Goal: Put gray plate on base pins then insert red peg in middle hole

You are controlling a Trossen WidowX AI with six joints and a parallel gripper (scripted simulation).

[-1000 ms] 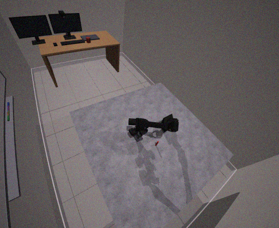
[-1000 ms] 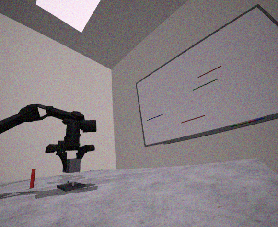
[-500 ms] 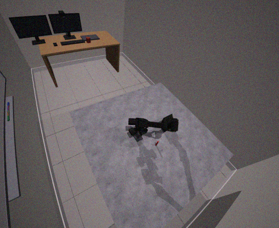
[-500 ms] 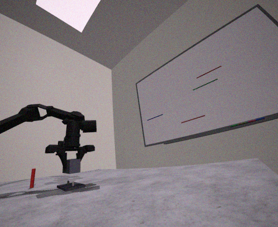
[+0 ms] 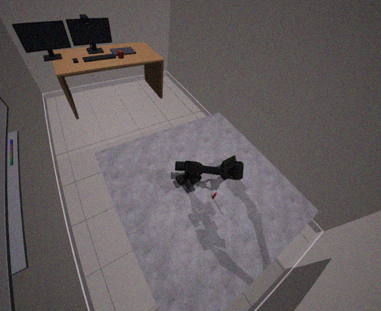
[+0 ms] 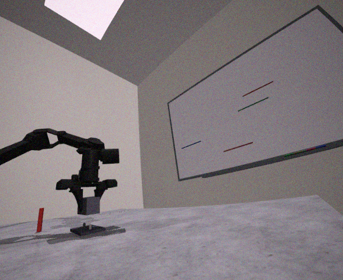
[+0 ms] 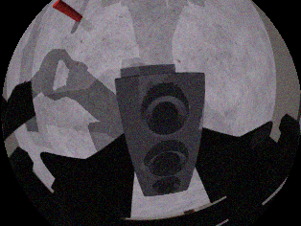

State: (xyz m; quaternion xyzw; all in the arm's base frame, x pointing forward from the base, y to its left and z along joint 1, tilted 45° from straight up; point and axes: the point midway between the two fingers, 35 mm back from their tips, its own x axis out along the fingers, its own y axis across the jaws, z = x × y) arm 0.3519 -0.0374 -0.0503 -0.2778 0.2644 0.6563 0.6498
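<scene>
The dark base lies 50 mm below my gripper tip. Round my gripper tip: gray plate: 30 mm above; red peg: 110 mm behind, 180 mm to the left, 20 mm below.
</scene>
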